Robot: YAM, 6 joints.
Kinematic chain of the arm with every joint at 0, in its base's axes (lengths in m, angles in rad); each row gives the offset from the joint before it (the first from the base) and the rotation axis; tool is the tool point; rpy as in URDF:
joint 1: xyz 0 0 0.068 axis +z
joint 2: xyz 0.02 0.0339 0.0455 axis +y
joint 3: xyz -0.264 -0.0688 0 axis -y
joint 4: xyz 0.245 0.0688 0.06 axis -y
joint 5: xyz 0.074 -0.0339 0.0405 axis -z
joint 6: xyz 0.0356 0 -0.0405 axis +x
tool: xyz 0 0 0 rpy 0 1.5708 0
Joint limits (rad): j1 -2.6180..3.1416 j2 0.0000..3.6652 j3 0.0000..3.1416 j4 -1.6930..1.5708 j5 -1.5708..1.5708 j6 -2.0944..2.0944
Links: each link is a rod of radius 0.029 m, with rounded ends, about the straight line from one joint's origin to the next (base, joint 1, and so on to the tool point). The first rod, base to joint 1, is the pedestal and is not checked.
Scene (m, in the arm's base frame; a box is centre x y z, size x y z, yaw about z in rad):
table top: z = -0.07
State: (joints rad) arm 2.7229 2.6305 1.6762 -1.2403 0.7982 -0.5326
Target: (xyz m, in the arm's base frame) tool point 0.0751 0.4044 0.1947
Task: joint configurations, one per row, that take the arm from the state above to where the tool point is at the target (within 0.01 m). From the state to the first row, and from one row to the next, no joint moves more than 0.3 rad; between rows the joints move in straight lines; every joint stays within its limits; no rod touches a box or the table.
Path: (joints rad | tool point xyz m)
1: 2.4692 2.5436 1.7023 -1.2568 0.8165 -0.5326 | -0.2942 0.2674 0.0345
2: 2.2155 2.4566 1.7284 -1.2732 0.8349 -0.5326 | -0.2231 0.3407 0.0733
3: 1.9618 2.3697 1.7545 -1.2897 0.8532 -0.5326 | -0.1322 0.3911 0.1132
4: 1.7082 2.2828 1.7806 -1.3062 0.8716 -0.5326 | -0.0296 0.4131 0.1538
5: 1.4545 2.1959 1.8067 -1.3226 0.8899 -0.5326 | 0.0751 0.4044 0.1947

